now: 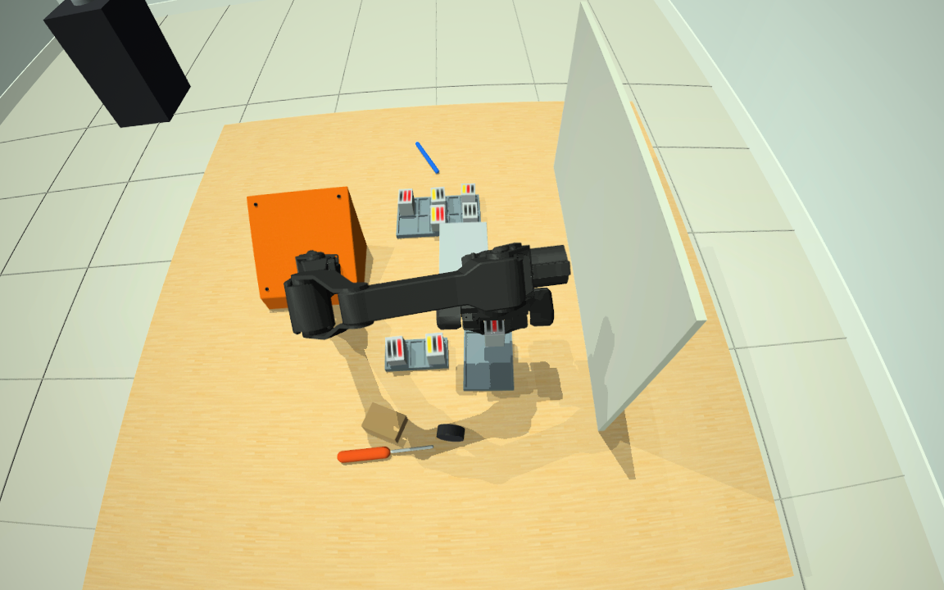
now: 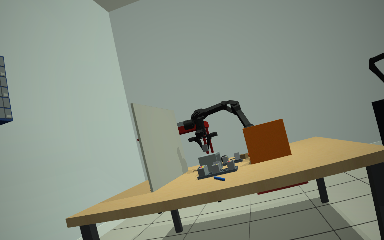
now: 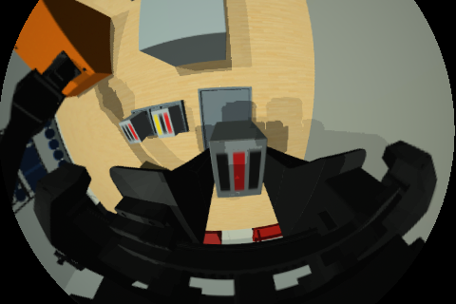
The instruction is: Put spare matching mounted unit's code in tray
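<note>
The grey tray lies 1 cm behind my gripper tip and 12 cm below it. From my gripper tip the other things lie so: mounted unit 5 cm behind, 20 cm to the left, 7 cm below; black puck 8 cm behind, 16 cm to the right, 10 cm below; grey spare 2 cm above.
</note>
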